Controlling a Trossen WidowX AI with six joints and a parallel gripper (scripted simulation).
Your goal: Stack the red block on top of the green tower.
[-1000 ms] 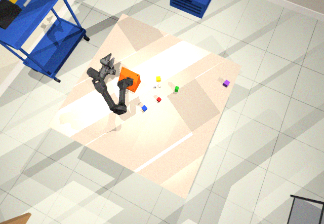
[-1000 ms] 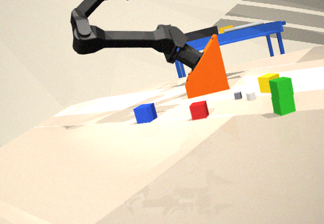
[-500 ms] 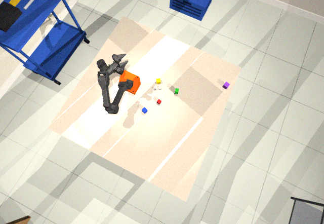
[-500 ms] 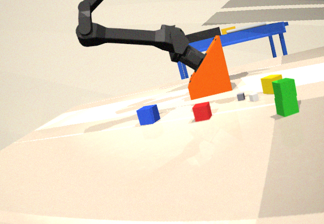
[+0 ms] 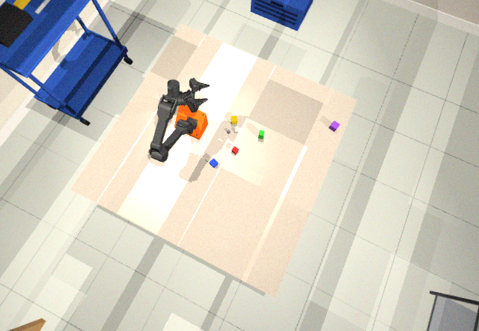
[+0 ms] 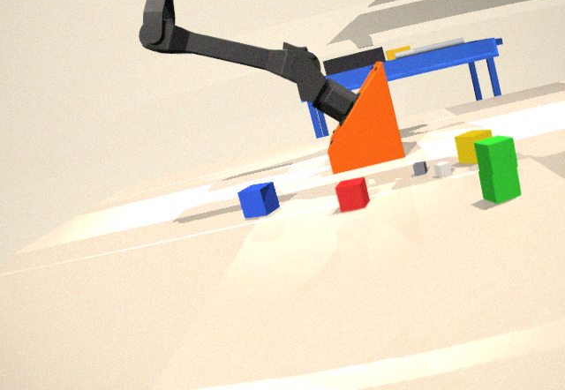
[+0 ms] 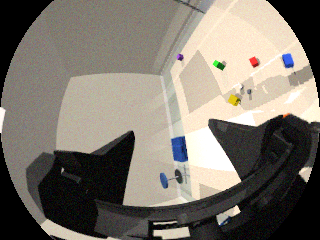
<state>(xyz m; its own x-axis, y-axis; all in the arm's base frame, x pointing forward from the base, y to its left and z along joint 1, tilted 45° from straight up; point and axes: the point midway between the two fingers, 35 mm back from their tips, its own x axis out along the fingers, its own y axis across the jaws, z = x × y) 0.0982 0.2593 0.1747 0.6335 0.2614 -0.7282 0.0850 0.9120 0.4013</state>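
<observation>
My gripper tip is now 380 mm above the red block, 200 mm short of it and 120 mm to the left of it. Also, from my gripper tip: blue block: 370 mm below, 250 mm to the right, 110 mm ahead; then purple block: 710 mm ahead, 370 mm below, 260 mm to the left; then yellow block: 370 mm below, 120 mm ahead, 60 mm to the left.
</observation>
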